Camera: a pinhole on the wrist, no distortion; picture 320 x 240 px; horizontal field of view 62.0 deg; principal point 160.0 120.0 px. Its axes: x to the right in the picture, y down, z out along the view. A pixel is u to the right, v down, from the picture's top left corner.
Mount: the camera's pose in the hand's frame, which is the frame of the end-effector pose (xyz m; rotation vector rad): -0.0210 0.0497 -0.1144 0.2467 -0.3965 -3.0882
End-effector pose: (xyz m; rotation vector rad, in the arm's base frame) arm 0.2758 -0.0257 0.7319 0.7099 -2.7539 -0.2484
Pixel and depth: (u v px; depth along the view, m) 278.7 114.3 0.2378
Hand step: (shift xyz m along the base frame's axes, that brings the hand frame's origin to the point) 0.0579 0.1847 -0.1017
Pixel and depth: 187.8 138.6 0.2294
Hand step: -0.0056 0.1282 -0.0967
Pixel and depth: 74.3 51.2 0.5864
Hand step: -0.3544 0.3074 -0.3134
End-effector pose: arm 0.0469 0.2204 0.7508 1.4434 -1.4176 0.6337
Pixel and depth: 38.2 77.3 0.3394
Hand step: -0.2258 -0.1985 0.0376
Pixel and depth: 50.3 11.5 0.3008
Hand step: -0.2672 -0.1268 0.0539
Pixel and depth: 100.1 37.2 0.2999
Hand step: -0.2478 -0.1054 -0.0028
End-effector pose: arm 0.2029 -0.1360 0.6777 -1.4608 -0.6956 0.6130
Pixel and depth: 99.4 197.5 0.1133
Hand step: -0.0116 -0.0046 -0.0478
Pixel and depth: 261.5 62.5 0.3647
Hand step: -0.2782 -0.0256 -0.2248
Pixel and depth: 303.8 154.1 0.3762
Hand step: -0.3518 -0.0555 -0.1063
